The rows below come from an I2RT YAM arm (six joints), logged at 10 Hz.
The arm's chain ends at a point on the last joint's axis. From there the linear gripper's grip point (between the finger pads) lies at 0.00 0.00 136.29 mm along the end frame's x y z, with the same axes.
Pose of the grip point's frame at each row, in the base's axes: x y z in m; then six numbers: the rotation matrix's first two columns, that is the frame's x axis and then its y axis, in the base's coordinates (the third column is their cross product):
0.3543, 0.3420, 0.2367, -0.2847, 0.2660, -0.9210, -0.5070, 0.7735, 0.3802
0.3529, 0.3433, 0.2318, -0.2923, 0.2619, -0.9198, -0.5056, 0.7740, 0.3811
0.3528, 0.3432, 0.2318, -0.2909, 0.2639, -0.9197, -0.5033, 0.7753, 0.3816
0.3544, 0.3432, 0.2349, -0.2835, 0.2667, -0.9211, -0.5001, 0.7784, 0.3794
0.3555, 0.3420, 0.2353, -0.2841, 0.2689, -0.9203, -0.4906, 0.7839, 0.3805
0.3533, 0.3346, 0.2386, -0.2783, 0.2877, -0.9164, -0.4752, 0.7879, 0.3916
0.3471, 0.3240, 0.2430, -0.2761, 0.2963, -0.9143, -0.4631, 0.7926, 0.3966
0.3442, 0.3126, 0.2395, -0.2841, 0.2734, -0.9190, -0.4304, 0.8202, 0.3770
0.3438, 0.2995, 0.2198, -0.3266, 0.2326, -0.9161, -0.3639, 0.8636, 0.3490
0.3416, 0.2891, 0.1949, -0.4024, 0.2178, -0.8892, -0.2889, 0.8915, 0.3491
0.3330, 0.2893, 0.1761, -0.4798, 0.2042, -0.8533, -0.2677, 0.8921, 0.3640
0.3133, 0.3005, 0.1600, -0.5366, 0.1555, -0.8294, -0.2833, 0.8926, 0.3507
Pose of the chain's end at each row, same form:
0.2434, 0.2636, 0.2483, -0.2847, 0.2660, -0.9210, -0.5070, 0.7735, 0.3802
0.2423, 0.2647, 0.2446, -0.2923, 0.2619, -0.9198, -0.5056, 0.7740, 0.3811
0.2419, 0.2650, 0.2444, -0.2909, 0.2639, -0.9197, -0.5033, 0.7753, 0.3816
0.2429, 0.2658, 0.2468, -0.2835, 0.2667, -0.9211, -0.5001, 0.7784, 0.3794
0.2432, 0.2657, 0.2477, -0.2841, 0.2689, -0.9203, -0.4906, 0.7839, 0.3805
0.2395, 0.2604, 0.2499, -0.2783, 0.2877, -0.9164, -0.4752, 0.7879, 0.3916
0.2323, 0.2514, 0.2541, -0.2761, 0.2963, -0.9143, -0.4631, 0.7926, 0.3966
0.2274, 0.2441, 0.2552, -0.2841, 0.2734, -0.9190, -0.4304, 0.8202, 0.3770
0.2249, 0.2385, 0.2467, -0.3266, 0.2326, -0.9161, -0.3639, 0.8636, 0.3490
0.2232, 0.2349, 0.2352, -0.4024, 0.2178, -0.8892, -0.2889, 0.8915, 0.3491
0.2191, 0.2344, 0.2270, -0.4798, 0.2042, -0.8533, -0.2677, 0.8921, 0.3640
0.2050, 0.2428, 0.2193, -0.5366, 0.1555, -0.8294, -0.2833, 0.8926, 0.3507

